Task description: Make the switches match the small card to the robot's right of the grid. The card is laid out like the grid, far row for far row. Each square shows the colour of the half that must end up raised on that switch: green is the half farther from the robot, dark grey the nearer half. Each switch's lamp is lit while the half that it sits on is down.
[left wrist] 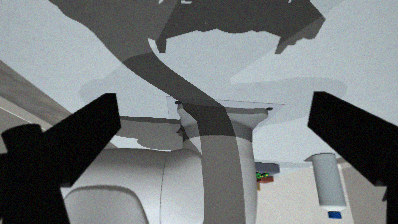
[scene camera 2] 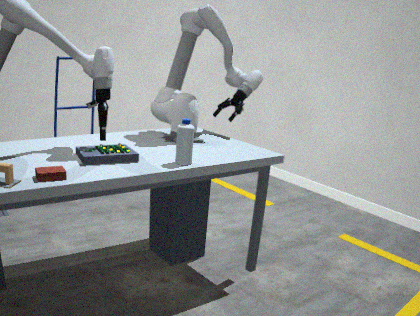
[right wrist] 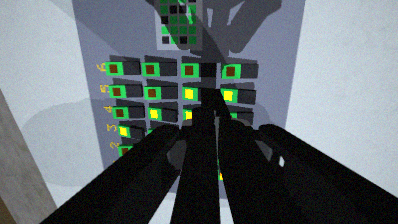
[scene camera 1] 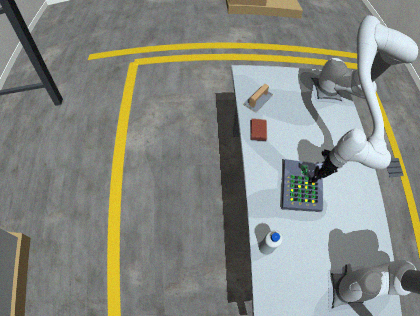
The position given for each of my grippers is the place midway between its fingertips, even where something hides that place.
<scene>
In view: my left gripper (left wrist: 214, 110), my right gripper (right wrist: 210, 103) and a white bottle (scene camera 2: 185, 132).
The white bottle shows as well in the left wrist view (left wrist: 328, 183). The right wrist view misses the white bottle: it is out of frame.
</scene>
